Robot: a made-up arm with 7 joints. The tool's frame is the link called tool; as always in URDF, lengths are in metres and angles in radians. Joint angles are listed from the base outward.
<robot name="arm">
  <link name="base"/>
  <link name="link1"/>
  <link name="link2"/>
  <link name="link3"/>
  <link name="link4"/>
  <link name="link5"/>
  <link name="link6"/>
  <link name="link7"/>
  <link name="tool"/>
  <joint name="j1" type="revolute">
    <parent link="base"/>
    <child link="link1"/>
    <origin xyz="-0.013 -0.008 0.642"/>
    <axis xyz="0 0 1"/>
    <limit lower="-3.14" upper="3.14"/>
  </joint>
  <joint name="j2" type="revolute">
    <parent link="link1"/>
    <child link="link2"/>
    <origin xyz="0.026 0.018 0"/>
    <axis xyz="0 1 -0.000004"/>
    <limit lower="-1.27" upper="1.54"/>
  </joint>
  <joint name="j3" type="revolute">
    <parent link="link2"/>
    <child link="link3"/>
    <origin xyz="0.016 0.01 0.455"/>
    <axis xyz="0 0 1"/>
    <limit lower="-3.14" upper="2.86"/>
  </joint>
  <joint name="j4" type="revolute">
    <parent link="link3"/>
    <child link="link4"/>
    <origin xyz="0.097 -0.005 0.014"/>
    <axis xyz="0 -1 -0.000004"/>
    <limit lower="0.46" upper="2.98"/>
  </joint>
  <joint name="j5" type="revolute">
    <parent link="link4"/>
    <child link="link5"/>
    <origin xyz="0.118 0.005 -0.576"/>
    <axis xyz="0 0.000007 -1"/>
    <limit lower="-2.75" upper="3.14"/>
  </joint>
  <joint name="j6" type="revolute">
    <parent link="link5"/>
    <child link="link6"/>
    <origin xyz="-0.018 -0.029 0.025"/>
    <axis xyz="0 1 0.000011"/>
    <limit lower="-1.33" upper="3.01"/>
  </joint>
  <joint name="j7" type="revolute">
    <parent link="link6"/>
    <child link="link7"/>
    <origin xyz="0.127 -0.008 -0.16"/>
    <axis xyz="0 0.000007 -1"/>
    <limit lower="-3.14" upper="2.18"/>
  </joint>
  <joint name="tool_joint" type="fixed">
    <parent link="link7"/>
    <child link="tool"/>
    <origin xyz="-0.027 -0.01 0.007" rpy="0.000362 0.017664 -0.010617"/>
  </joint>
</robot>
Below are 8 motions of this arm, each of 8 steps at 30 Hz.
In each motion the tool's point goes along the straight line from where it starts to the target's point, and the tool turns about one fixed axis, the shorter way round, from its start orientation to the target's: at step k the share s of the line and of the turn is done. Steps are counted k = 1, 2, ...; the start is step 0. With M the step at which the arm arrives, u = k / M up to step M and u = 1 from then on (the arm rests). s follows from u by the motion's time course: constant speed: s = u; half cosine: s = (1 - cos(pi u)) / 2; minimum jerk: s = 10 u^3 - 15 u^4 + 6 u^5.
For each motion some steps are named. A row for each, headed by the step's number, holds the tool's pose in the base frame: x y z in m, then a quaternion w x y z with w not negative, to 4 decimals.
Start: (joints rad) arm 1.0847 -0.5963 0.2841 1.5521 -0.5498 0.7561 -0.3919
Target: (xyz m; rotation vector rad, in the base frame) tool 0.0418 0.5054 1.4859 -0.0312 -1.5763 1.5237
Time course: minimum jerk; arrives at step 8
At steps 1, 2, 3, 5, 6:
1: 0.0052 0.4382 1.5767 0.4193 -0.0223 -0.6836 0.5970
2: 0.0084 0.4442 1.5686 0.4227 -0.0214 -0.6798 0.5990
3: 0.0148 0.4559 1.5528 0.4294 -0.0198 -0.6722 0.6028
5: 0.0316 0.4866 1.5113 0.4466 -0.0154 -0.6521 0.6125
6: 0.0379 0.4983 1.4955 0.4530 -0.0137 -0.6443 0.6160

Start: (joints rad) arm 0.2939 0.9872 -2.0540 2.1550 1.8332 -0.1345 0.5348
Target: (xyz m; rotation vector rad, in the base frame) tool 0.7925 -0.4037 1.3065 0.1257 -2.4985 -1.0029
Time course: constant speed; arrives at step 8
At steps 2, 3, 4, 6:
2: 0.7121 -0.3371 1.4049 0.1838 0.0621 -0.9168 -0.3490
3: 0.7255 -0.3482 1.3885 0.1900 0.0593 -0.9148 -0.3514
4: 0.7389 -0.3593 1.3721 0.1963 0.0566 -0.9128 -0.3537
6: 0.7657 -0.3815 1.3393 0.2089 0.0510 -0.9085 -0.3583

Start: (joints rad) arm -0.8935 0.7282 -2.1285 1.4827 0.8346 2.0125 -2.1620
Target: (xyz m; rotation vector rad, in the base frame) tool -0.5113 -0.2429 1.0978 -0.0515 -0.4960 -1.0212
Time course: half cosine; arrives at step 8
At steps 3, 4, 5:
3: -0.4833 -0.3949 1.0763 0.9056 -0.0312 -0.1477 -0.3963
4: -0.4911 -0.3528 1.0823 0.8899 -0.0293 -0.1722 -0.4213
5: -0.4988 -0.3108 1.0882 0.8730 -0.0275 -0.1964 -0.4457

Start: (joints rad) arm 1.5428 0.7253 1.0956 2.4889 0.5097 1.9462 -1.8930
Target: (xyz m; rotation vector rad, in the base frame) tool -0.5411 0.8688 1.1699 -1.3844 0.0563 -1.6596
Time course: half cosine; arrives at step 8
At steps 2, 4, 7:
2: -0.5381 0.8140 1.1737 0.5499 -0.5243 -0.0418 -0.6488
4: -0.5393 0.8367 1.1721 0.5178 -0.5421 -0.0150 -0.6617
7: -0.5410 0.8664 1.1701 0.4741 -0.5634 0.0201 -0.6763

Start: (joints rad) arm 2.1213 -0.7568 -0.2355 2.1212 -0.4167 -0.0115 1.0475
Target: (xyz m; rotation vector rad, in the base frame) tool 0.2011 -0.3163 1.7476 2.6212 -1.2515 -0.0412
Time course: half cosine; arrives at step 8
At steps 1, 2, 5, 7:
1: 0.1898 -0.1698 1.7834 0.1532 0.9520 -0.2638 0.0261
2: 0.1911 -0.1863 1.7793 0.1494 0.9472 -0.2828 0.0216
5: 0.1975 -0.2693 1.7591 0.1298 0.9173 -0.3765 -0.0012
7: 0.2007 -0.3105 1.7490 0.1195 0.8988 -0.4216 -0.0125

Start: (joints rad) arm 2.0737 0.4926 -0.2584 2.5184 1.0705 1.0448 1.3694
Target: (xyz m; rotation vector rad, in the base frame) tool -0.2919 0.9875 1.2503 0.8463 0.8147 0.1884
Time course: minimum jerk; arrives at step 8
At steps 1, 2, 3, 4, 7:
1: -0.4642 0.8566 1.3718 0.7588 0.3896 0.4850 0.1927
2: -0.4488 0.8683 1.3610 0.7658 0.3908 0.4765 0.1836
3: -0.4188 0.8911 1.3398 0.7791 0.3930 0.4595 0.1657
4: -0.3794 0.9210 1.3121 0.7955 0.3953 0.4366 0.1420
7: -0.2947 0.9854 1.2523 0.8273 0.3986 0.3855 0.0905

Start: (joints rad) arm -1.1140 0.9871 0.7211 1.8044 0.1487 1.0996 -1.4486
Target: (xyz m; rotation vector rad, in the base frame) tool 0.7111 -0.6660 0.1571 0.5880 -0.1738 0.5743
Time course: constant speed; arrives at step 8
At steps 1, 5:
1: 0.8526 -0.6224 0.4158 0.8801 0.2454 -0.2327 0.3333
5: 0.7718 -0.6473 0.2680 0.9020 0.2692 -0.1485 0.3032

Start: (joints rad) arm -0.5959 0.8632 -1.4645 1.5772 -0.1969 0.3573 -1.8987
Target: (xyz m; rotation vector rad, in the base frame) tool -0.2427 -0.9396 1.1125 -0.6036 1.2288 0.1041
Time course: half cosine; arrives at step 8
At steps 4, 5, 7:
4: -0.1195 -0.9706 1.0711 0.7648 -0.2716 0.5679 0.1370
5: -0.1666 -0.9587 1.0870 0.7689 -0.2745 0.5682 0.1031
7: -0.2333 -0.9420 1.1094 0.7730 -0.2782 0.5675 0.0549

